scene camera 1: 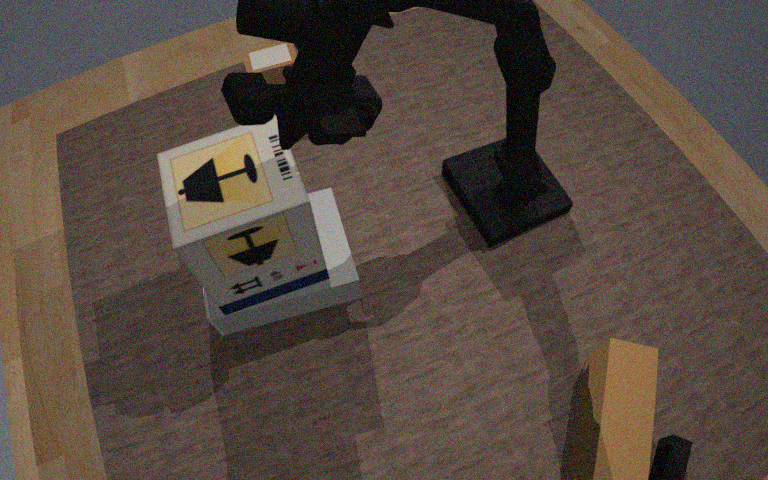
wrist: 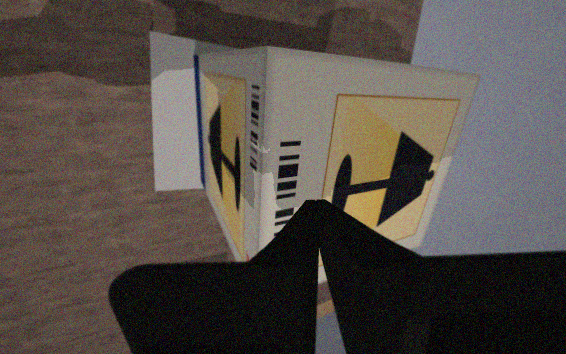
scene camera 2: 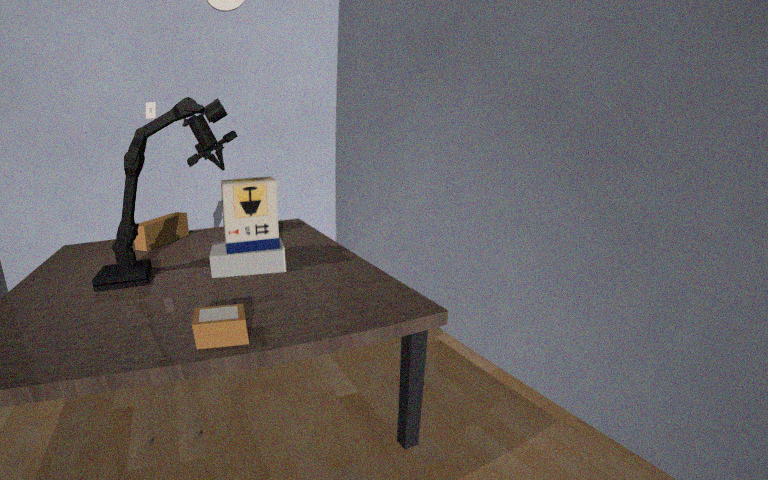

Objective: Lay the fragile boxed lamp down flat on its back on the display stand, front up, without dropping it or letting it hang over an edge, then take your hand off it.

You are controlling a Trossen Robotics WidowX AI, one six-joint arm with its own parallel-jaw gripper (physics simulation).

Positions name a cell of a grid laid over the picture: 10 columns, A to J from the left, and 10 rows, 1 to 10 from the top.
my gripper: scene camera 1 D4; wrist F6; scene camera 2 C4
boxed lamp: scene camera 1 D5; wrist E4; scene camera 2 D5
